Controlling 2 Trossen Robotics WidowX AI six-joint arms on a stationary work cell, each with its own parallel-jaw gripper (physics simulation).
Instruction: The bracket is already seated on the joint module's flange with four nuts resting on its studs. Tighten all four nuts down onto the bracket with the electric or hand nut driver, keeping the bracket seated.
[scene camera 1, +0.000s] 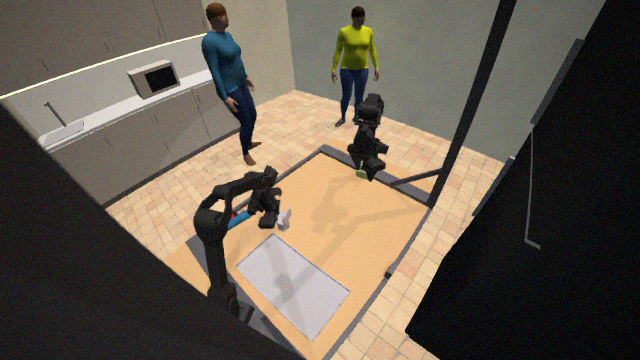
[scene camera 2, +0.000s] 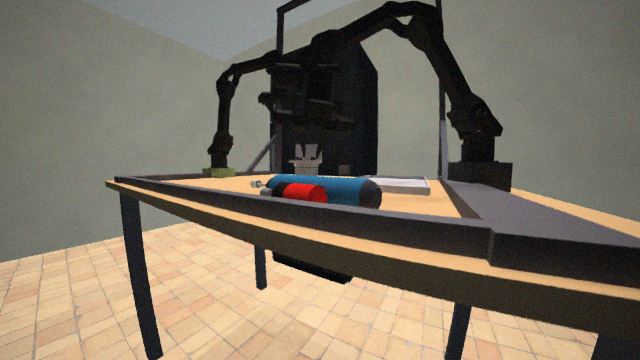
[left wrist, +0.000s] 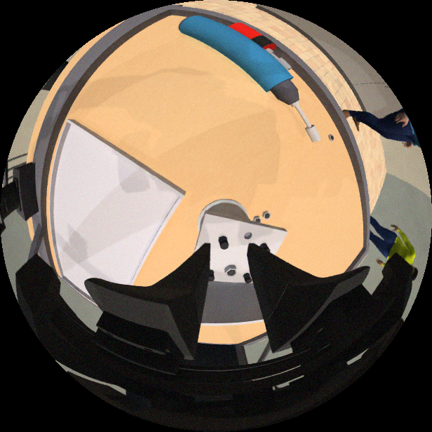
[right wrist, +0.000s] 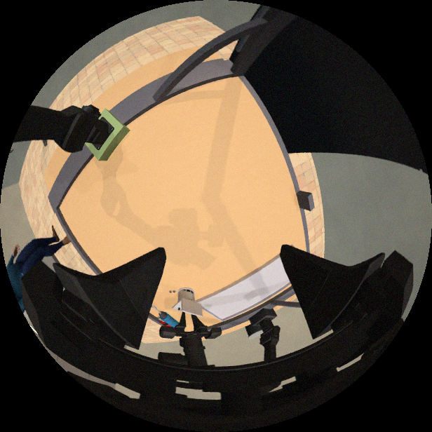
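Where they show: left gripper, fingertip midpoint: (scene camera 1: 276, 217) (scene camera 2: 310, 157); right gripper, fingertip midpoint: (scene camera 1: 364, 175); left arm's base at its link origin: (scene camera 1: 231, 313).
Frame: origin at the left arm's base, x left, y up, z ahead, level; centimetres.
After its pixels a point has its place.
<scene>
The white bracket (scene camera 1: 286, 217) {y 2.7, x -3.4, z 41.5 cm} (scene camera 2: 306, 150) {y 2.6, x -2.8, z 43.2 cm} (left wrist: 237, 257) (right wrist: 191, 306) is on the round joint module (scene camera 2: 307, 169) {y -2.3, x 2.9, z 41.9 cm} (right wrist: 186, 294). Four dark round spots and a pale hex nut (left wrist: 230, 270) show on its face in the left wrist view. Two nuts (left wrist: 266, 215) (left wrist: 257, 219) lie beside the module, another nut (left wrist: 331, 137) near the driver tip. My left gripper (scene camera 2: 310, 158) {y 0.5, x 1.6, z 41.4 cm} (left wrist: 228, 248) is partly open, empty, right at the bracket. My right gripper (right wrist: 224, 253) is wide open, empty, high above the table. The blue driver (scene camera 2: 345, 190) {y -3.9, x 27.2, z 33.6 cm} (left wrist: 235, 50) lies beside the red-handled driver (scene camera 2: 305, 192) {y -4.0, x 28.4, z 37.7 cm} (left wrist: 245, 30).
A shallow white tray (scene camera 1: 295, 285) {y -6.4, x -15.2, z 18.2 cm} (left wrist: 110, 200) lies beside the module. A dark raised rim (scene camera 2: 400, 220) {y -4.9, x 34.6, z 30.0 cm} runs along the table edge. The right arm's base stands in a green mount (scene camera 2: 220, 172) {y -4.4, x -25.8, z 84.2 cm} (right wrist: 117, 135). Two people (scene camera 1: 225, 65) (scene camera 1: 356, 47) stand beyond the table.
</scene>
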